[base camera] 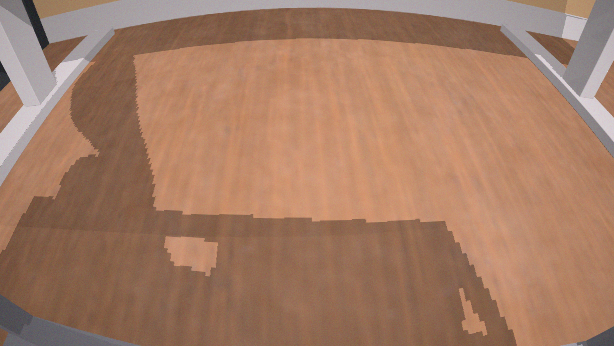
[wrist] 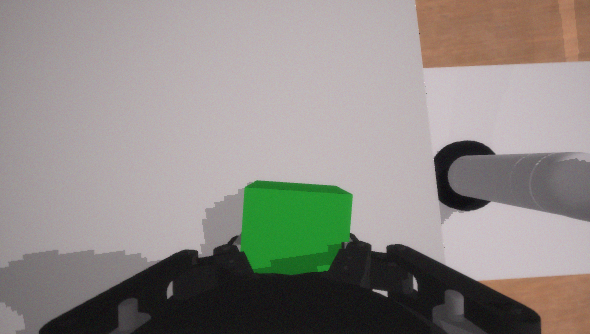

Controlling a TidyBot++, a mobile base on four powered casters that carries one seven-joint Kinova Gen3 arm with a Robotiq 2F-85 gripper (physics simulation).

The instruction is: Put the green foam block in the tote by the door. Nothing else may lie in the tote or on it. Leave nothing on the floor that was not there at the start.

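Seen in the pictures: gripper, fingertip midpoint: [wrist: 293, 240]; arm's base at its link origin: [wrist: 467, 175].
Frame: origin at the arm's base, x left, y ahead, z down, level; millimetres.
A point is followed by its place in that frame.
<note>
The green foam block [wrist: 297, 215] @(z -368, x -23, y 396 mm) is at the lower middle of the wrist view, over a pale grey flat surface [wrist: 200, 100] @(z -323, x -101, y 462 mm). My gripper [wrist: 293, 240] @(z -331, x 5, y 399 mm) is shut on the block, with one black finger against its left side and one against its right side. The lower end of the block is hidden behind the gripper's body. Whether the block touches the surface or is lifted off it, I cannot tell. The tote and the door do not show in either view. The gripper does not show in the base camera view.
A grey pole [wrist: 505, 175] @(z -133, x -12, y 44 mm) with a black ring stands beside the surface's right edge, over a white panel [wrist: 520, 110]. In the base camera view, white posts on low rails [base camera: 577, 87] @(z 358, x -601, y 696 mm) stand left and right on the wooden floor [base camera: 325, 125] @(z 397, x -11, y 528 mm), with a pale baseboard [base camera: 200, 11] @(z 384, x 340, y 1029 mm) behind.
</note>
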